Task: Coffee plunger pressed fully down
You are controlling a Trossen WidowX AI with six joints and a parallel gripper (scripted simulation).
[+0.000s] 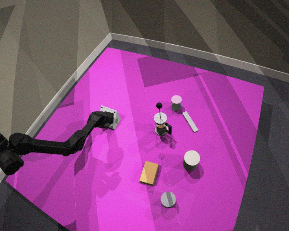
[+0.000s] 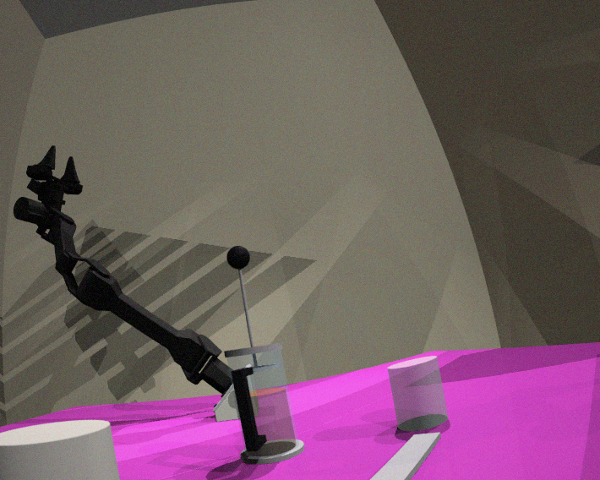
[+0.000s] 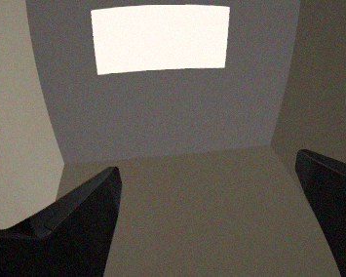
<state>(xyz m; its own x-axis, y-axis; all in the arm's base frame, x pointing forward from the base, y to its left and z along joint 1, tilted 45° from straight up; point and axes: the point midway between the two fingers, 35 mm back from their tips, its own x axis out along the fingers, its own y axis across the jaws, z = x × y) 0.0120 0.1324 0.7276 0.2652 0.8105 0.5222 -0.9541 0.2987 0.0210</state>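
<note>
The coffee press lies 370 mm ahead of my gripper tip, 440 mm to the left of it and 590 mm below it. Also, from my gripper tip: flat white bar 500 mm ahead, 550 mm to the left, 710 mm below; then pale cylinder 390 mm ahead, 640 mm to the left, 670 mm below; then orange box 380 mm ahead, 170 mm to the left, 690 mm below.
</note>
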